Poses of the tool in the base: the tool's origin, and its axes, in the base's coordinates. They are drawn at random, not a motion.
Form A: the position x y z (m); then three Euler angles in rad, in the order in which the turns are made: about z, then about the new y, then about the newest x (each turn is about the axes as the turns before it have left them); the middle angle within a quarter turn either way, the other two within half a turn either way.
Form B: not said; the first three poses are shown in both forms.
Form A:
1: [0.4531 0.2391 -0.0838 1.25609 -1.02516 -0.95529]
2: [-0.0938 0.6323 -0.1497 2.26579 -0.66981 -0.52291]
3: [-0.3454 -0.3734 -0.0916 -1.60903 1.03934 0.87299]
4: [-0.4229 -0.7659 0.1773 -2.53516 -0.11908 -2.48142]
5: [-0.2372 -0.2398 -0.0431 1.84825 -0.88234 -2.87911]
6: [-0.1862 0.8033 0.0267 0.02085 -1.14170 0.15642]
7: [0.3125 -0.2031 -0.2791 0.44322 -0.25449 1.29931]
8: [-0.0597 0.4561 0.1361 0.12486 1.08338 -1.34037]
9: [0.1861 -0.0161 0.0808 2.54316 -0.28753 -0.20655]
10: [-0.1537 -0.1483 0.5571 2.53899 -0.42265 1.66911]
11: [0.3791 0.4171 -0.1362 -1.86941 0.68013 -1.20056]
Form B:
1: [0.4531 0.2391 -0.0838 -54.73 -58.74 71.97]
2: [-0.0938 0.6323 -0.1497 -29.96 -38.38 129.82]
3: [-0.3454 -0.3734 -0.0916 50.02 59.55 -92.19]
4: [-0.4229 -0.7659 0.1773 -142.17 -6.82 -145.25]
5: [-0.2372 -0.2398 -0.0431 -164.96 -50.55 105.90]
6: [-0.1862 0.8033 0.0267 8.96 -65.41 1.19]
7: [0.3125 -0.2031 -0.2791 74.44 -14.58 25.39]
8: [-0.0597 0.4561 0.1361 -76.80 62.07 7.15]
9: [0.1861 -0.0161 0.0808 -11.83 -16.47 145.71]
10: [-0.1537 -0.1483 0.5571 95.63 -24.22 145.47]
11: [0.3791 0.4171 -0.1362 -68.79 38.97 -107.11]
